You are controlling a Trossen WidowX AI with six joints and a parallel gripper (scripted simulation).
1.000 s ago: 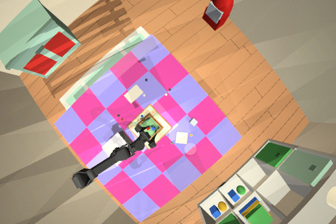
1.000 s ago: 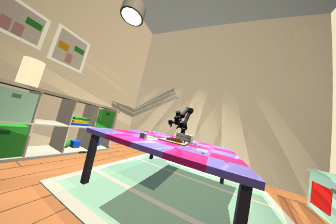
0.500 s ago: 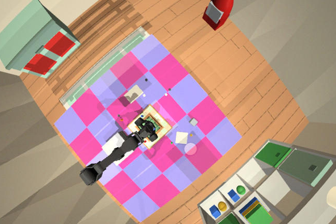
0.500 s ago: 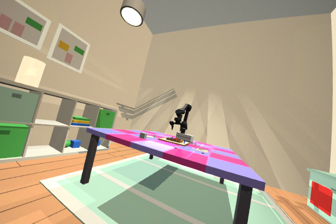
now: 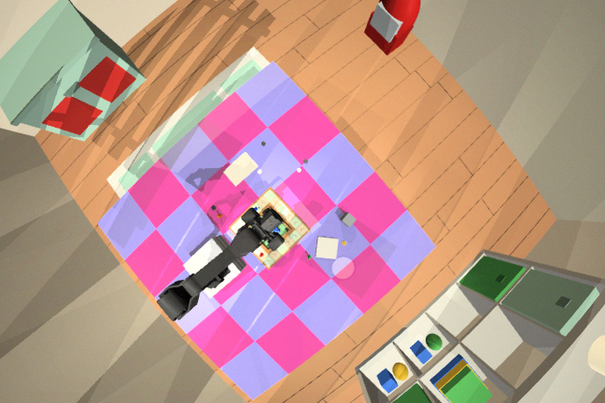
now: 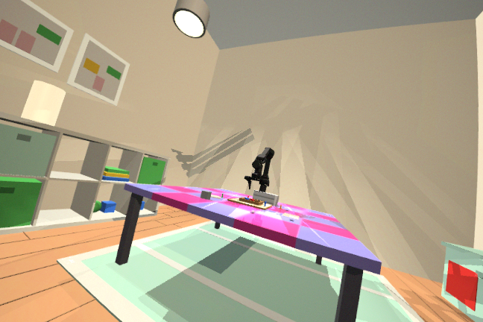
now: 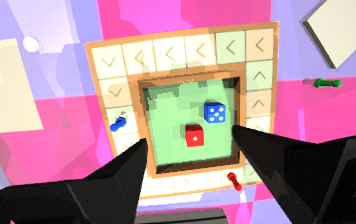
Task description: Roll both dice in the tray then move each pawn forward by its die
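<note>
The red pawn is 13 cm behind my gripper tip, 9 cm to the right of it and 8 cm below it. From my gripper tip the other things lie so: blue pawn 1 cm behind, 10 cm to the left, 8 cm below; cream card 6 cm ahead, 30 cm to the left, 11 cm below; green peg 3 cm ahead, 25 cm to the right, 9 cm below.
</note>
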